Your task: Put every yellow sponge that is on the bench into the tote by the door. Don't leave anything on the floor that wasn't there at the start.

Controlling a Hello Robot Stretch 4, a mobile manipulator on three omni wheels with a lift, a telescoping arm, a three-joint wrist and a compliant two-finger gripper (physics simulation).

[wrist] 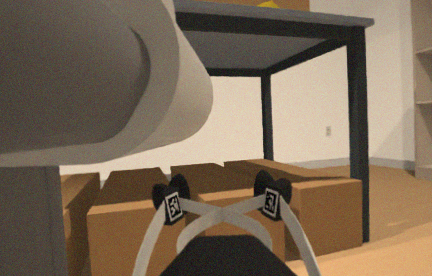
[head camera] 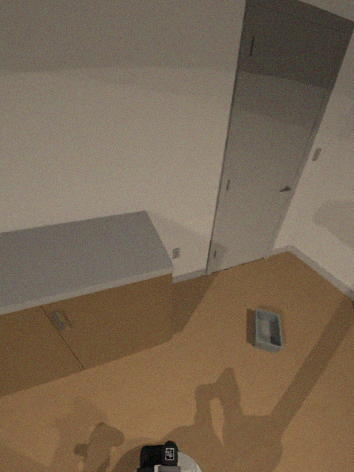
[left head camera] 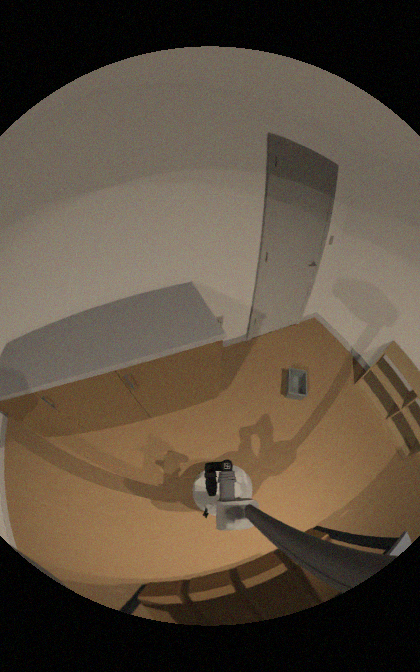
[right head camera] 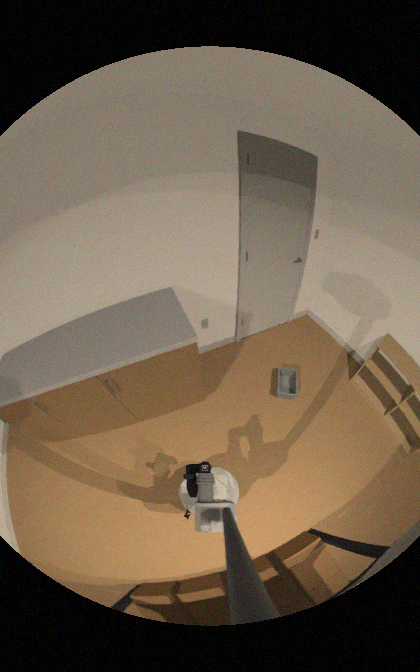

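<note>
Part of a yellow thing [wrist: 268,4], likely a sponge, shows at the top edge of the wrist view, on the dark-legged bench [wrist: 358,110]. The rest of it is cut off, and how many sponges lie there cannot be told. The grey tote [head camera: 268,347] [left head camera: 297,396] [right head camera: 286,396] stands on the floor near the door [head camera: 260,200] [left head camera: 292,250] [right head camera: 275,250]; its inside looks grey. My gripper [wrist: 221,188] is open, with its two fingertips apart and no object between them. It is below the bench top's height and apart from the bench.
Several brown boxes [wrist: 325,212] sit under the bench. A long cabinet with a grey top [head camera: 85,260] [left head camera: 120,330] [right head camera: 110,335] stands along the wall left of the door. A wooden shelf unit [left head camera: 406,356] [right head camera: 400,351] stands at the right. A robot part fills the wrist view's upper left.
</note>
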